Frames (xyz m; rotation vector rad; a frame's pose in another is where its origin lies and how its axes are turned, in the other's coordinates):
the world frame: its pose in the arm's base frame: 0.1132 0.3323 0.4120 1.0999 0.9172 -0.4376
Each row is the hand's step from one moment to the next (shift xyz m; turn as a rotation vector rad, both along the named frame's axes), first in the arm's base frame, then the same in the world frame.
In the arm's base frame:
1: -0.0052 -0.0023 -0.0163 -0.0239 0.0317 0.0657
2: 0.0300 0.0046 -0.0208 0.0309 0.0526 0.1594
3: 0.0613 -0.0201 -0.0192 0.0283 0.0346 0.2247
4: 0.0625 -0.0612 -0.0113 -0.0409 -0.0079 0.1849
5: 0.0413 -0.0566 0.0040 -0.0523 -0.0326 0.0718
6: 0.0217 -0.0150 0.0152 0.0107 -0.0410 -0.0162
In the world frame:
1: 0.0099 -0.0139 -0.0026 -0.0629 0.0336 -0.0283
2: 0.0346 0.0114 0.0051 -0.1048 0.1343 -0.0102
3: 0.0482 0.0241 0.0404 -0.1614 0.1619 0.0148
4: 0.0373 0.0121 0.0790 -0.1742 0.0725 0.0184
5: 0.0133 0.0077 0.0685 -0.0922 -0.0101 0.0187
6: -0.0018 0.0177 0.0247 0.0141 -0.0189 0.0388

